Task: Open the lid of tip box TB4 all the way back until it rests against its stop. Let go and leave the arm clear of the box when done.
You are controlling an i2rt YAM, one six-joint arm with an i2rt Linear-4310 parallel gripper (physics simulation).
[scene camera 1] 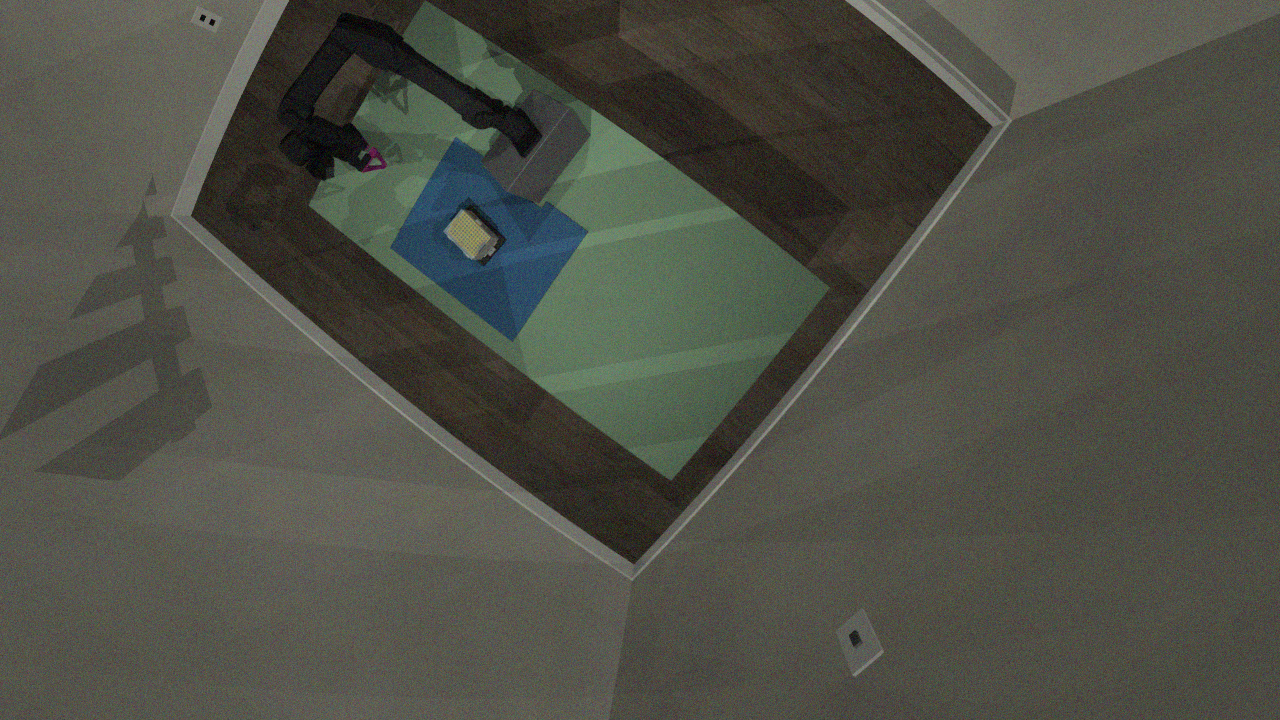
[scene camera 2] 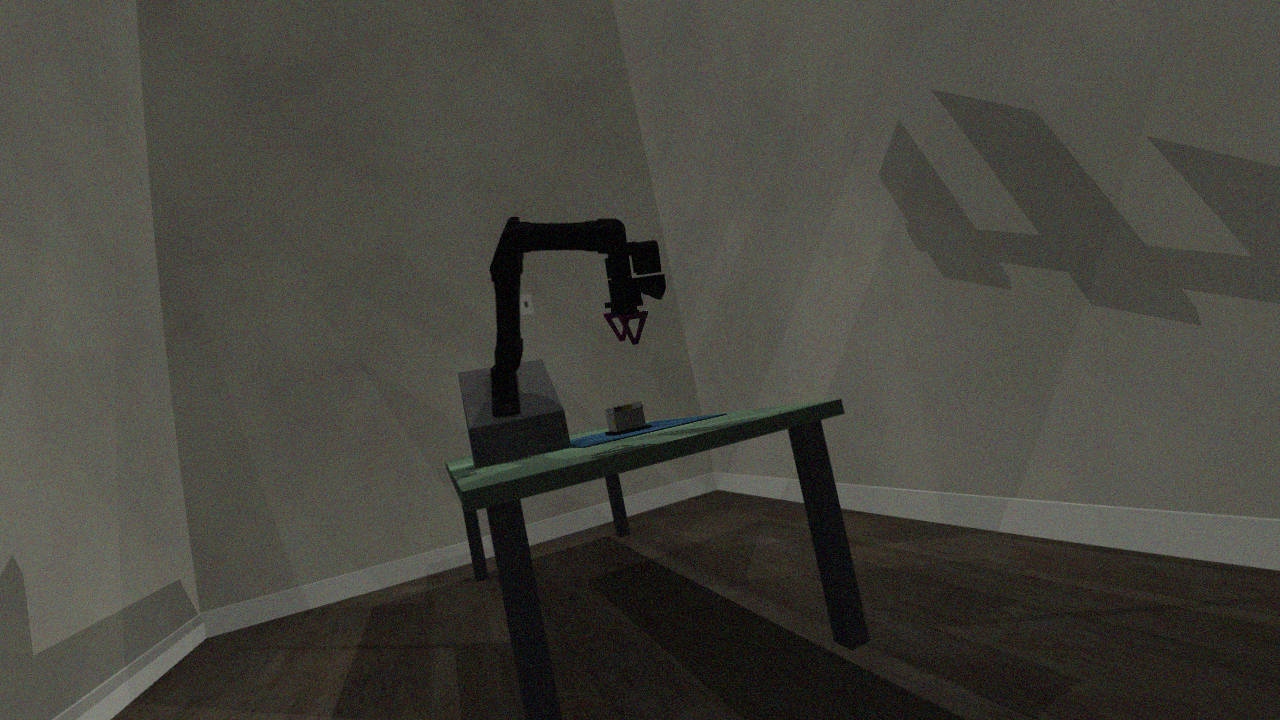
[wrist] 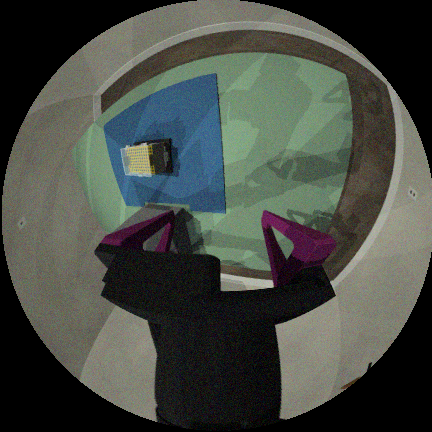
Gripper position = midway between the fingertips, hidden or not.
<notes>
My gripper [scene camera 2: 628, 342] is open, with nothing in its grasp. Further things: a tip box lid [scene camera 1: 463, 230] and a blue mat [scene camera 1: 539, 242].
The tip box lid is seen too in the wrist view [wrist: 137, 160]. My gripper is seen too in scene camera 1 [scene camera 1: 376, 156] and in the wrist view [wrist: 217, 214]. The blue mat also shows in scene camera 2 [scene camera 2: 591, 440] and in the wrist view [wrist: 187, 112].
</notes>
